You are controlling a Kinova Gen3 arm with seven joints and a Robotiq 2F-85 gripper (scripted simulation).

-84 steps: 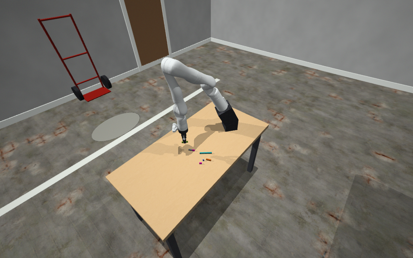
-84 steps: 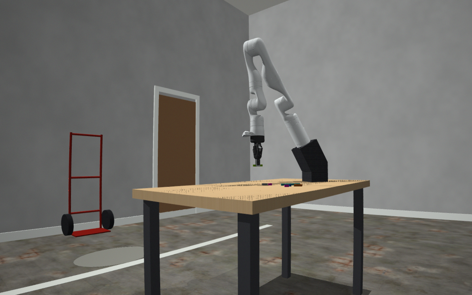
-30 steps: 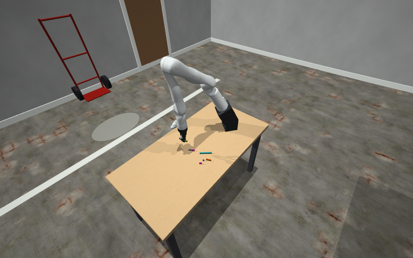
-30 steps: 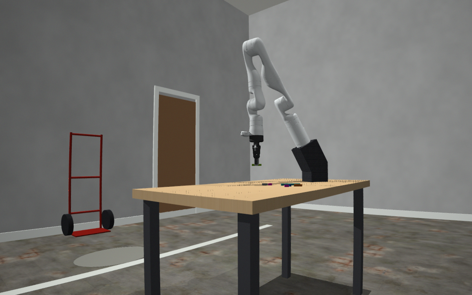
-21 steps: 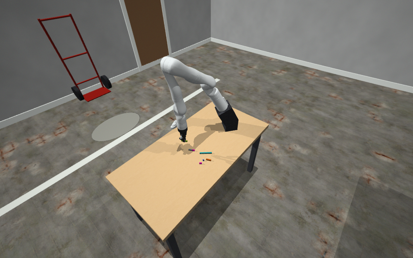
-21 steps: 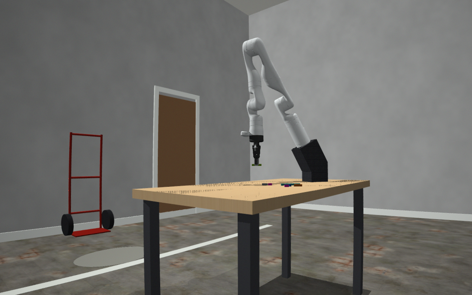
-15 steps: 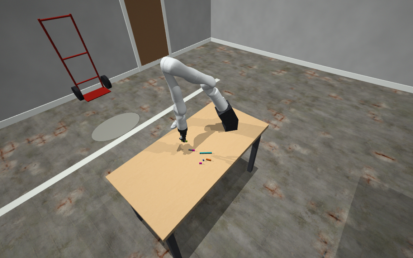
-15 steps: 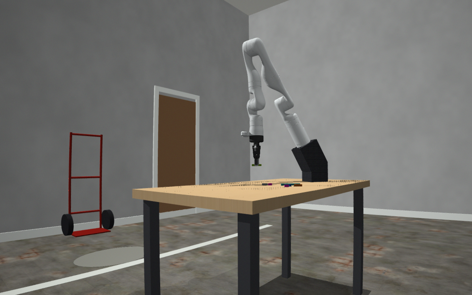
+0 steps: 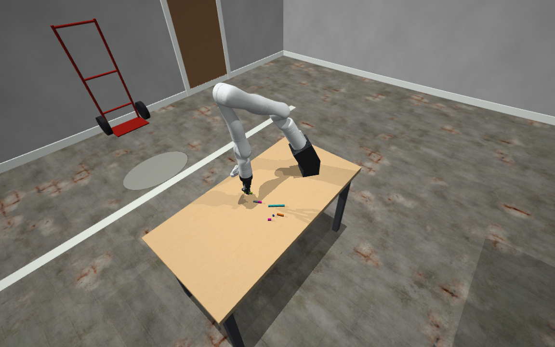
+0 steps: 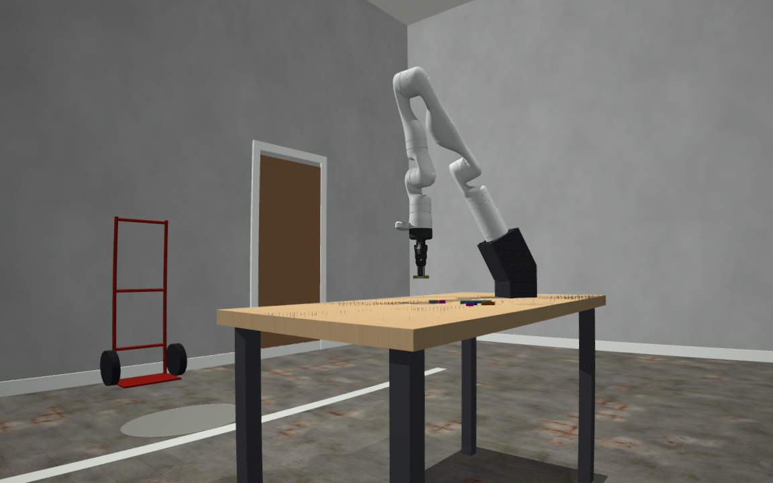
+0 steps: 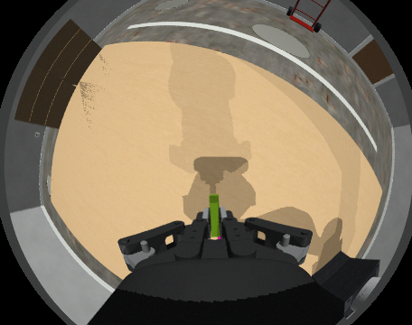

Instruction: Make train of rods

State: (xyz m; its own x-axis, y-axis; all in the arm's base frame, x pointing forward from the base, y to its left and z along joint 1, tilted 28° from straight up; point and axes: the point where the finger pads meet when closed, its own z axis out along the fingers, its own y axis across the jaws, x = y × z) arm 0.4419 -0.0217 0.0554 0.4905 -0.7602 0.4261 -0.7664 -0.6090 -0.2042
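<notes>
Now: hand 90 mm above the grey rod, 30 mm to the right of it and 30 mm past it. From my hand the other things lie so: turquoise rod 150 mm to the left, 90 mm below, 90 mm behind; lime rod 10 mm below; blue rod 190 mm to the left, 90 mm below, 30 mm behind.
</notes>
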